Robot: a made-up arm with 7 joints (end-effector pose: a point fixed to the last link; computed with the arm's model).
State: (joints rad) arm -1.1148 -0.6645 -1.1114 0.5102 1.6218 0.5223 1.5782
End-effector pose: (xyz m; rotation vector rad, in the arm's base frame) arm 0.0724 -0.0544 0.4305 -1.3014 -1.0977 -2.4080
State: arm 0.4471 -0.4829 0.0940 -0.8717 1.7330 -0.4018 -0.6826
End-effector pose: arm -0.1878 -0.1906 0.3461 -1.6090 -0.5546 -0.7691
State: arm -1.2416 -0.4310 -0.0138 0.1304 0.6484 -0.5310 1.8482
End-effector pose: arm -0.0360 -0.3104 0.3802 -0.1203 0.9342 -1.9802
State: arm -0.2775 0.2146 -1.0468 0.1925 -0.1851 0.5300 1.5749
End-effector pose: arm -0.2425 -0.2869 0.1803 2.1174 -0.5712 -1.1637
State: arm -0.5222 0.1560 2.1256 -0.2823 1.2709 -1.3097 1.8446
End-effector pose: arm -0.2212 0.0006 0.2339 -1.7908 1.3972 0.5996
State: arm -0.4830 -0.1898 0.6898 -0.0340 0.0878 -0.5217 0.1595
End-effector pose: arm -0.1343 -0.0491 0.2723 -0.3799 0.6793 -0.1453
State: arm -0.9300 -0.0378 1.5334 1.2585 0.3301 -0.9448 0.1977
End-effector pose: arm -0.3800 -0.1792 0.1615 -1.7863 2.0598 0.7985
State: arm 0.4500 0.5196 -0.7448 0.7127 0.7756 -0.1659 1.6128
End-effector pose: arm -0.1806 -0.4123 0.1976 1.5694 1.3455 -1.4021
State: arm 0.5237 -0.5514 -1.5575 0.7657 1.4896 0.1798 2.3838
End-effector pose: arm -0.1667 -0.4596 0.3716 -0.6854 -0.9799 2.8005
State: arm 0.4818 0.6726 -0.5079 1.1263 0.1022 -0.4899 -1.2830
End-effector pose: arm -0.0669 -0.0084 0.2611 -0.4618 0.0662 -0.8876
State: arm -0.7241 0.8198 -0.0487 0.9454 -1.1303 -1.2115 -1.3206
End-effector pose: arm -0.1522 0.0775 0.1218 -0.1778 -1.1343 -0.3376
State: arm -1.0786 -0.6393 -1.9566 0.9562 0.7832 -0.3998 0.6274
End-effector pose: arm -0.2124 -0.2554 0.5049 0.1520 0.2589 3.0284
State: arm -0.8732 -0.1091 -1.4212 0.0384 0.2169 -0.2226 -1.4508
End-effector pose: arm -0.0268 -0.3323 0.2880 2.0892 0.8820 1.5654
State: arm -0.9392 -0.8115 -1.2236 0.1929 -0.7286 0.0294 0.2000
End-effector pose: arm -0.0977 -0.3153 0.3017 -0.2144 -0.8423 -2.1147
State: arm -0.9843 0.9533 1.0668 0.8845 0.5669 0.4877 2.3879
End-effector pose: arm -0.0843 -0.2085 0.4040 0.0305 0.7456 -0.9462
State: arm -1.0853 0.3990 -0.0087 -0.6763 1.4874 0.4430 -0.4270
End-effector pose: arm -0.2863 -0.0295 0.2967 1.0509 2.6437 1.2799
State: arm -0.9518 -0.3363 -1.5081 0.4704 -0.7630 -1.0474 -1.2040
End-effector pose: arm 0.0845 -0.2988 0.2417 -1.5660 -1.4357 -1.3807
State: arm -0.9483 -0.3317 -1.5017 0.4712 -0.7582 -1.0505 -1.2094
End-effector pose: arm 0.0845 -0.2977 0.2392 -1.5673 -1.4292 -1.3752
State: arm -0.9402 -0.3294 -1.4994 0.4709 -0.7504 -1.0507 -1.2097
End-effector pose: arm 0.0839 -0.2973 0.2373 -1.5669 -1.4152 -1.3776
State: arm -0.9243 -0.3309 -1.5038 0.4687 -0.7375 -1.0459 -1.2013
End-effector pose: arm 0.0820 -0.2979 0.2363 -1.5636 -1.3882 -1.3932
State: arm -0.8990 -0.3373 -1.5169 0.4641 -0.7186 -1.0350 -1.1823
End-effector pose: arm 0.0788 -0.3001 0.2366 -1.5567 -1.3459 -1.4248
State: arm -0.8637 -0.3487 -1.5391 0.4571 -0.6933 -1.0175 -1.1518
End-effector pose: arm 0.0741 -0.3037 0.2380 -1.5450 -1.2870 -1.4732
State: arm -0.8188 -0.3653 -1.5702 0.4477 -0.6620 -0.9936 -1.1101
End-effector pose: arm 0.0678 -0.3089 0.2404 -1.5280 -1.2125 -1.5367
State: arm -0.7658 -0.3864 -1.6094 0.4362 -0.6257 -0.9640 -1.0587
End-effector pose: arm 0.0599 -0.3156 0.2434 -1.5059 -1.1256 -1.6127
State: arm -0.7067 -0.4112 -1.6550 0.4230 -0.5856 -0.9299 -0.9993
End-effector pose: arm 0.0505 -0.3233 0.2468 -1.4789 -1.0302 -1.6970
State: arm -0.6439 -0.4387 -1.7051 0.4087 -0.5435 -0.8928 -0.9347
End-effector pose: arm 0.0398 -0.3315 0.2500 -1.4483 -0.9315 -1.7852
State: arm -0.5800 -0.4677 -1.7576 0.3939 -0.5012 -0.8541 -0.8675
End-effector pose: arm 0.0284 -0.3397 0.2530 -1.4157 -0.8346 -1.8735
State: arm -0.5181 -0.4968 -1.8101 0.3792 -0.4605 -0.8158 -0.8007
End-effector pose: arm 0.0166 -0.3472 0.2557 -1.3831 -0.7451 -1.9576
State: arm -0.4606 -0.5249 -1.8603 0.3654 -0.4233 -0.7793 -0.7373
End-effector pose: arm 0.0052 -0.3537 0.2581 -1.3525 -0.6667 -2.0346
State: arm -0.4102 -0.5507 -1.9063 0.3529 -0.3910 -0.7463 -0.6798
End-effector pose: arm -0.0053 -0.3590 0.2603 -1.3256 -0.6029 -2.1019
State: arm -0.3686 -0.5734 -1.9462 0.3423 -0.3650 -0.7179 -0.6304
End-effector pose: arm -0.0143 -0.3629 0.2624 -1.3031 -0.5550 -2.1579
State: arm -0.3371 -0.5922 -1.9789 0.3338 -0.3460 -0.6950 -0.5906
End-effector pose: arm -0.0215 -0.3657 0.2645 -1.2856 -0.5232 -2.2018
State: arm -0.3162 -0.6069 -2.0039 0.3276 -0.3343 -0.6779 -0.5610
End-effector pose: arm -0.0268 -0.3676 0.2666 -1.2730 -0.5065 -2.2338
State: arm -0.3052 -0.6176 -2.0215 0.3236 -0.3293 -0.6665 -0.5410
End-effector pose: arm -0.0302 -0.3688 0.2687 -1.2647 -0.5026 -2.2548
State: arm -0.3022 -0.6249 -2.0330 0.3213 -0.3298 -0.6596 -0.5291
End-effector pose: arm -0.0322 -0.3696 0.2708 -1.2599 -0.5087 -2.2671
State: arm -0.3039 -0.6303 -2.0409 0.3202 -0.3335 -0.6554 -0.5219
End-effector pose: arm -0.0333 -0.3702 0.2729 -1.2569 -0.5201 -2.2742
